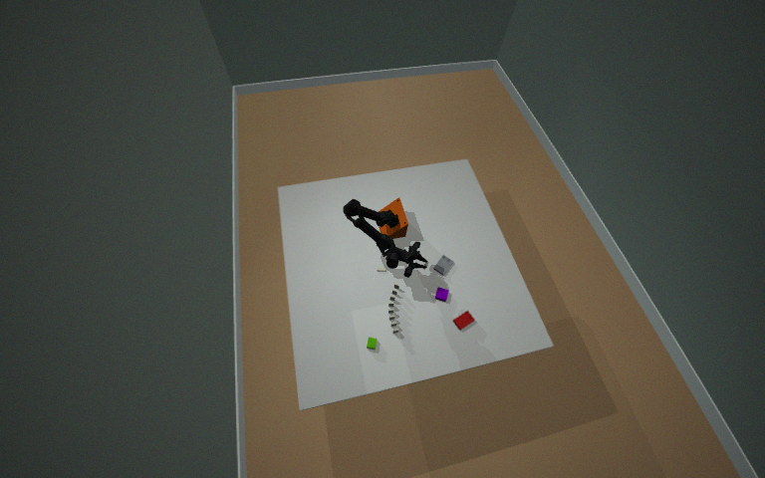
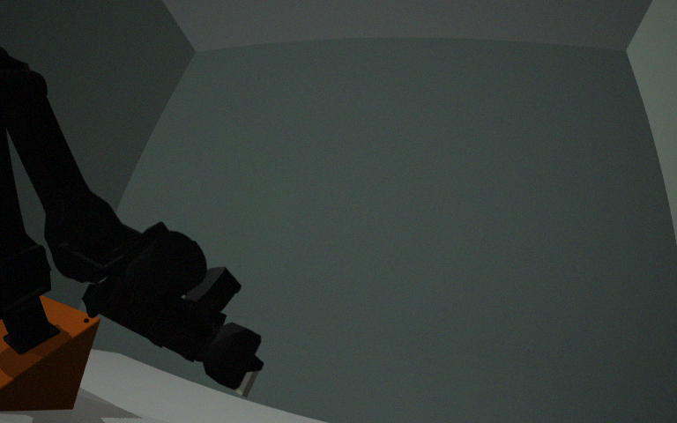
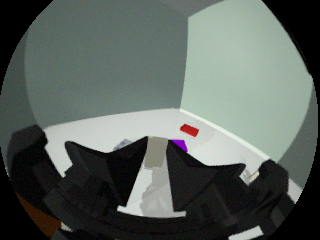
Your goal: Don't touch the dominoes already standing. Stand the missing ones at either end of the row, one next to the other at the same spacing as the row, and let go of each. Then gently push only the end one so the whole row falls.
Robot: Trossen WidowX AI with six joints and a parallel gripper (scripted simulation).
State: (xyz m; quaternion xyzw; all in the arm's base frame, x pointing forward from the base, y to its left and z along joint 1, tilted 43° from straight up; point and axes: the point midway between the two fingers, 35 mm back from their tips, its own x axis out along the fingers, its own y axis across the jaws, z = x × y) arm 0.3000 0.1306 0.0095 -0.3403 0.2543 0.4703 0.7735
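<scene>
Right now my gripper tip is 50 mm past the grey block, 130 mm to the right of it and 140 mm above it. The rest, counted from my gripper tip: green block: 330 mm ahead, 330 mm to the right, 130 mm below; then red block: 280 mm ahead, 160 mm to the left, 140 mm below; then purple cube: 120 mm ahead, 80 mm to the left, 140 mm below.
</scene>
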